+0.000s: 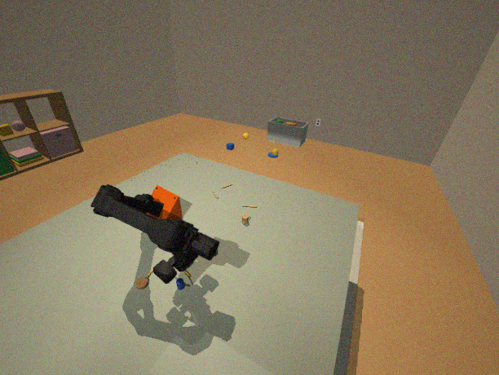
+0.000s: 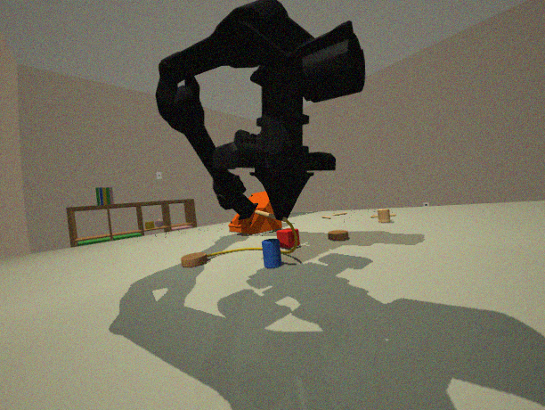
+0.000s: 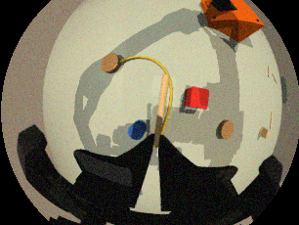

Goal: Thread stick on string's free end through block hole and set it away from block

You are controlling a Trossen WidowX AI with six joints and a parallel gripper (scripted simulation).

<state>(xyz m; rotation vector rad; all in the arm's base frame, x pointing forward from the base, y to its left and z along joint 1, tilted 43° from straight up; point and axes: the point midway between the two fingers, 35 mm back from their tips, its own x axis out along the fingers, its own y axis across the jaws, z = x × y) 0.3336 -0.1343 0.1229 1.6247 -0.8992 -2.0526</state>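
The blue cylinder is 4 cm below my gripper tip and 3 cm to the right of it. Also, from my gripper tip: red block 6 cm to the left, 5 cm behind, 4 cm below; then thin wooden stick 1 cm behind; then small wooden cylinder 38 cm to the left, 4 cm below, 3 cm ahead.
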